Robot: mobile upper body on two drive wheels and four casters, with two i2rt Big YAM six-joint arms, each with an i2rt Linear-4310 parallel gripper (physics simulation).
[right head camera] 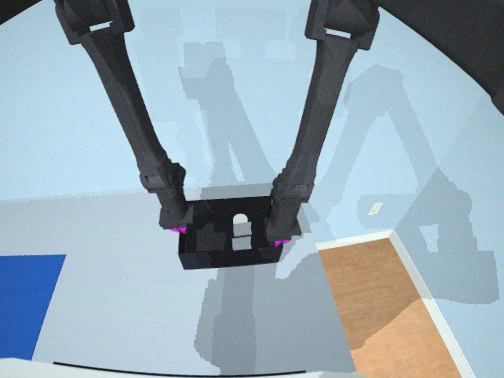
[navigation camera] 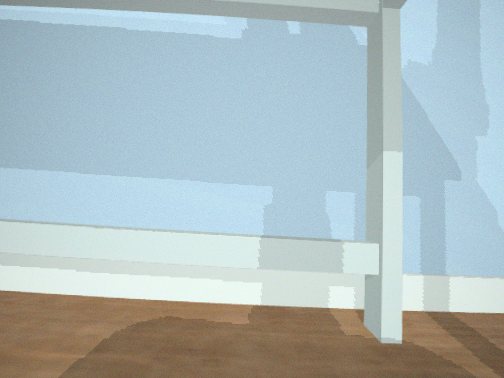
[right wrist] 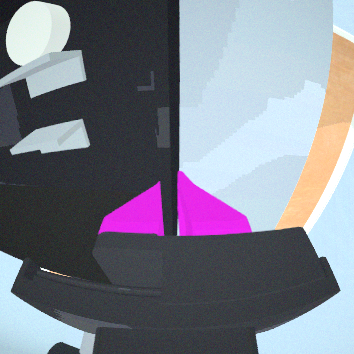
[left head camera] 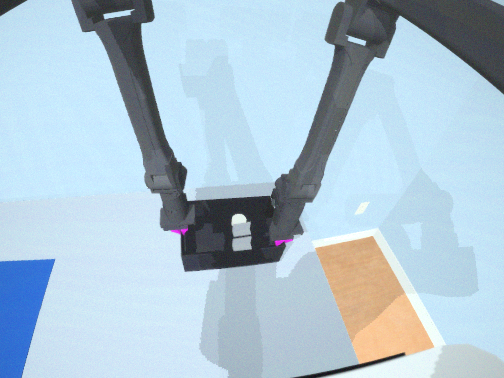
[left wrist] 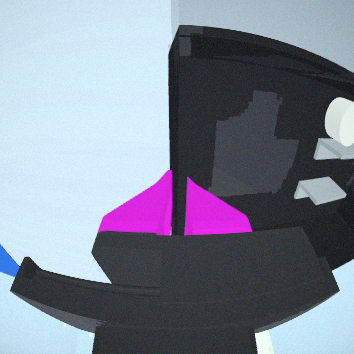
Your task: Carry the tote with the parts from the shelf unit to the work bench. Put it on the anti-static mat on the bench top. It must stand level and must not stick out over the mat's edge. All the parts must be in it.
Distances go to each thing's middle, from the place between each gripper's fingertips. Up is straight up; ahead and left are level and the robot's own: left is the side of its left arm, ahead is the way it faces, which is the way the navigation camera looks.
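The black tote [left head camera: 207, 245] sits 15 cm to the right of my left hand. Measured from my right hand, the tote is 2 cm above it, 4 cm ahead of it and 15 cm to the left of it.
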